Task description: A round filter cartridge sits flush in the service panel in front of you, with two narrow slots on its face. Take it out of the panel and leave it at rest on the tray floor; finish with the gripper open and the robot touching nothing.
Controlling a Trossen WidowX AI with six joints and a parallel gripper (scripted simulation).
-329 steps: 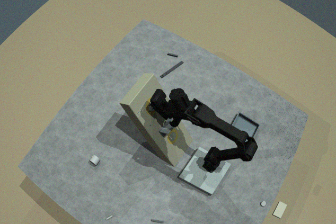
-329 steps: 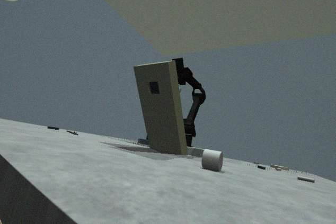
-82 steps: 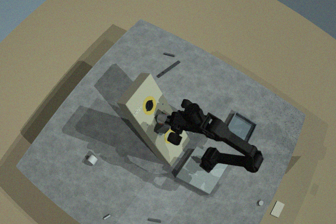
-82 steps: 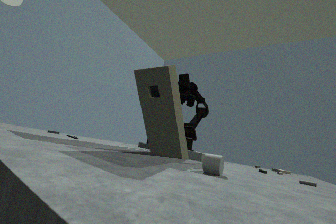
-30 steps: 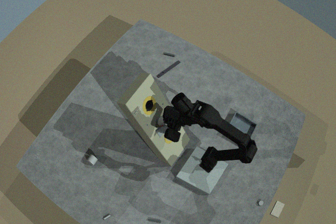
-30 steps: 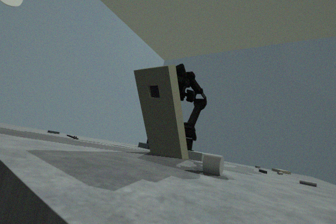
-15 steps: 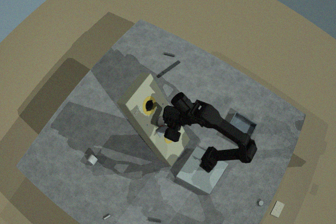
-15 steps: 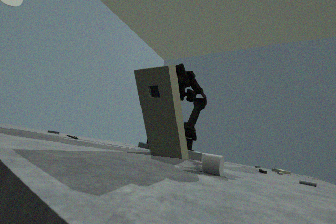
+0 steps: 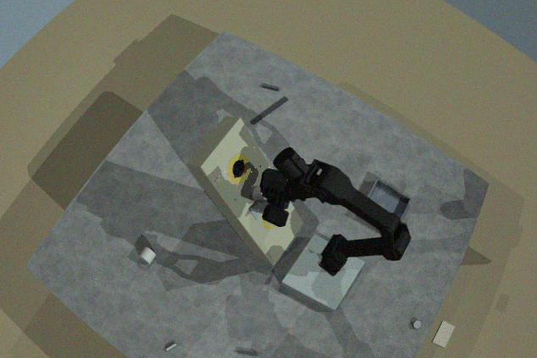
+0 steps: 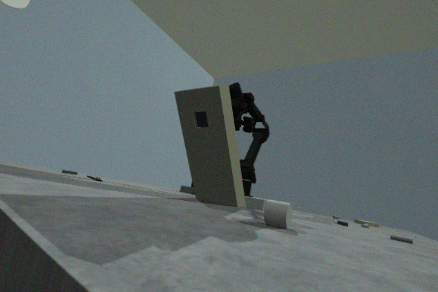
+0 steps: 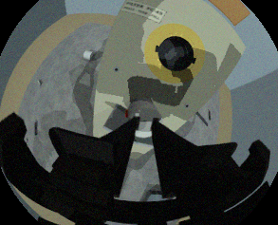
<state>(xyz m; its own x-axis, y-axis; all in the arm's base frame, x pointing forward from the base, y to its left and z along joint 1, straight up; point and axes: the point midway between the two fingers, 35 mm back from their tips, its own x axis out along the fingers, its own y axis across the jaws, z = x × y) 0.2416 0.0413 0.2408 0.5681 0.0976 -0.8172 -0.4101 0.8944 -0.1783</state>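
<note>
Right now the round filter cartridge is 20 mm below my gripper tip and 10 mm ahead of it. Round my gripper tip: grey tray (330 mm to the right, 270 mm behind, 240 mm below).
</note>
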